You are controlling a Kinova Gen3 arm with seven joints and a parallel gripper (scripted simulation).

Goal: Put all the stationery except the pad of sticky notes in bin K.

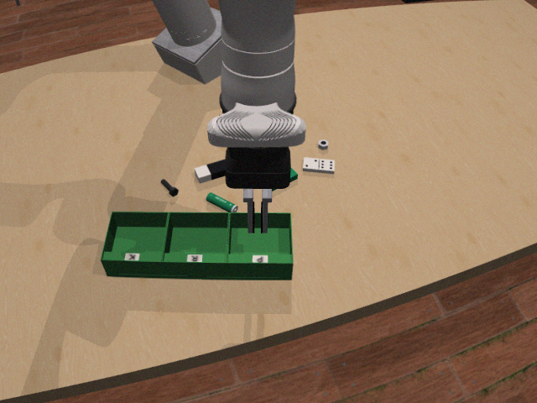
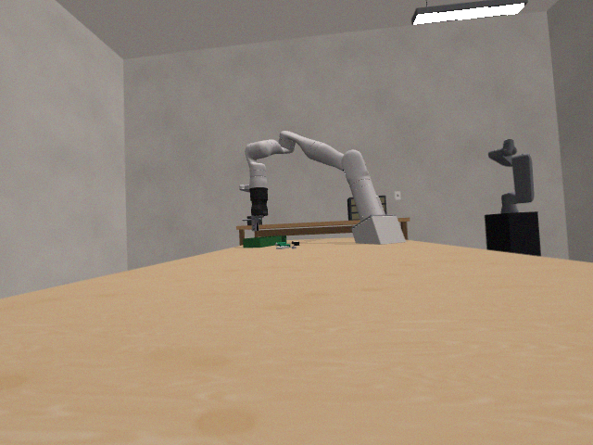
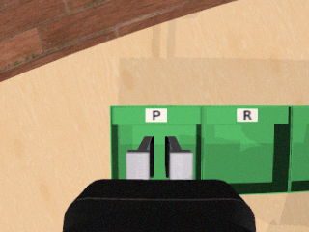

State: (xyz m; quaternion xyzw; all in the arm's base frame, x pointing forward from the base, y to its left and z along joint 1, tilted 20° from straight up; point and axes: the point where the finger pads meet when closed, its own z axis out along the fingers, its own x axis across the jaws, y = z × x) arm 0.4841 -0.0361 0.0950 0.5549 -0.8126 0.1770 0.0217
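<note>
My hand is 18 cm past the black-and-white eraser and 8 cm above it. The rest, counted from my hand: sticky notes 13 cm behind, 9 cm to the left, 8 cm below; then green tray 4 cm behind, 7 cm to the right, 7 cm below; then green battery 11 cm behind, 1 cm to the right, 8 cm below.
</note>
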